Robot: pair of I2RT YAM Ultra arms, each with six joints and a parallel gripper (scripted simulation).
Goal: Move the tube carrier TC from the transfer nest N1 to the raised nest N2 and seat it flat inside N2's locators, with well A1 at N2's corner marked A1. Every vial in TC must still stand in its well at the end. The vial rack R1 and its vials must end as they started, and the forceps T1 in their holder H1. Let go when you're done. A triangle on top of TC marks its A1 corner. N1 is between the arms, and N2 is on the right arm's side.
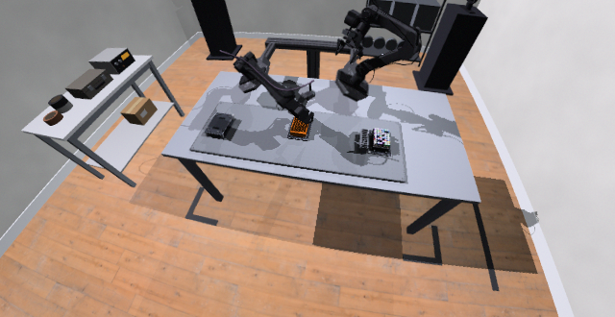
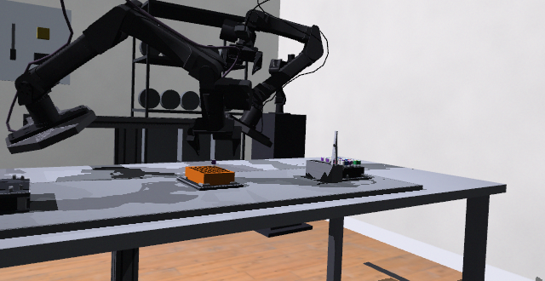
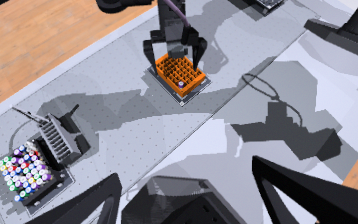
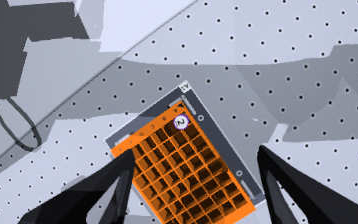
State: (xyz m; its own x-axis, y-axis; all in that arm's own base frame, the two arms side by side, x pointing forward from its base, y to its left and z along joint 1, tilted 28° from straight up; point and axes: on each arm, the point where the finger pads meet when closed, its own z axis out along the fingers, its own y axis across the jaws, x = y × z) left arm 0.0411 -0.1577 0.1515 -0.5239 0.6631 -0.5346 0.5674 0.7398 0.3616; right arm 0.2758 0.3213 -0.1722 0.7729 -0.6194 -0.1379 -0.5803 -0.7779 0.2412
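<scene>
My right hand is 2 cm short of the orange tube carrier TC, 3 cm to the left of it and 6 cm above it. Also, from my right hand: holder H1: 9 cm ahead, 32 cm to the left, 7 cm below; transfer nest N1: 2 cm ahead, 3 cm to the right, 8 cm below; vial rack R1: 7 cm ahead, 41 cm to the left, 6 cm below.
</scene>
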